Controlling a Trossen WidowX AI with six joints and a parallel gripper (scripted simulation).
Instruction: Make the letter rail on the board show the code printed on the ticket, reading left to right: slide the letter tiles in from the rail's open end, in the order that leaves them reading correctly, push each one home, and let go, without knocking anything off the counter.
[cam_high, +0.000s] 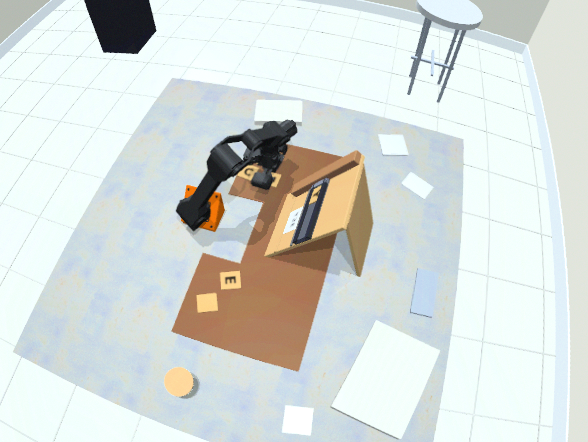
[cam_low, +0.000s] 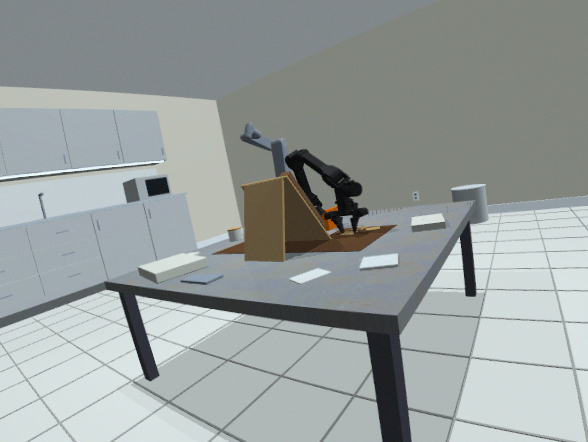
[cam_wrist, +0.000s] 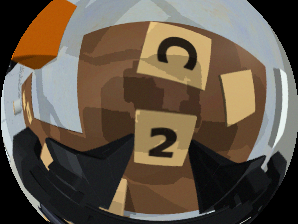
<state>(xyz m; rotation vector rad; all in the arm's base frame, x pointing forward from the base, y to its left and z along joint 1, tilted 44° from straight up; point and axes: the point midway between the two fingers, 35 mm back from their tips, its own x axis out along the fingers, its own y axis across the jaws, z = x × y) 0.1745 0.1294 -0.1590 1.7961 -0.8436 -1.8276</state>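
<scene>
The white ticket lies 19 cm to the right of my gripper tip, 13 cm ahead of it and 9 cm above it. Also, from my gripper tip: grey card (56 cm ahead, 30 cm to the right); then white box (59 cm to the right, 48 cm ahead, 2 cm above); then brown mat (21 cm to the right, 3 cm ahead).
</scene>
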